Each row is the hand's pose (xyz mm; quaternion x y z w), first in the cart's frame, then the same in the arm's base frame.
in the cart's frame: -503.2 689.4 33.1 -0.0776 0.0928 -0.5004 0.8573
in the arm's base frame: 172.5 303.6 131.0 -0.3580 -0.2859 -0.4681 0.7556
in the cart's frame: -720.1 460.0 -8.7 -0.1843 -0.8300 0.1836 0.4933
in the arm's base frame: -38.5 84.9 226.2 -0.3822 -0.7443 0.5072 0.2066
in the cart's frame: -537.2 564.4 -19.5 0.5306 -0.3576 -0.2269 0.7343
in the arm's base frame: 146.4 179.3 189.4 0.2000 -0.5240 0.0702 0.8249
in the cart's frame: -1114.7 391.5 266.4 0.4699 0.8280 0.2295 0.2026
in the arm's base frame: -506.7 169.1 325.2 0.2607 0.8113 -0.0698 0.5186
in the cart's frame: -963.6 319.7 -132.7 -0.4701 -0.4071 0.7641 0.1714
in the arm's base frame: -238.9 -146.3 198.5 0.6084 0.0720 -0.7764 0.1478
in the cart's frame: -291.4 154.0 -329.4 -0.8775 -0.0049 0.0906 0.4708
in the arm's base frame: 442.0 -258.9 402.8 -0.9953 -0.0744 -0.0540 0.0306
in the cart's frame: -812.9 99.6 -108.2 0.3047 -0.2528 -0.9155 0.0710
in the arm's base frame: -126.0 -233.0 425.4 0.4043 -0.6238 -0.6439 0.1811
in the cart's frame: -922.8 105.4 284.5 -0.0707 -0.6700 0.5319 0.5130
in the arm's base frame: -359.2 45.2 611.4 -0.3556 -0.4513 0.7655 0.2898
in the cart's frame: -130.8 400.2 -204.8 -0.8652 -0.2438 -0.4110 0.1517
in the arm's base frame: 574.2 21.3 325.5 0.7515 0.4481 0.4013 0.2710
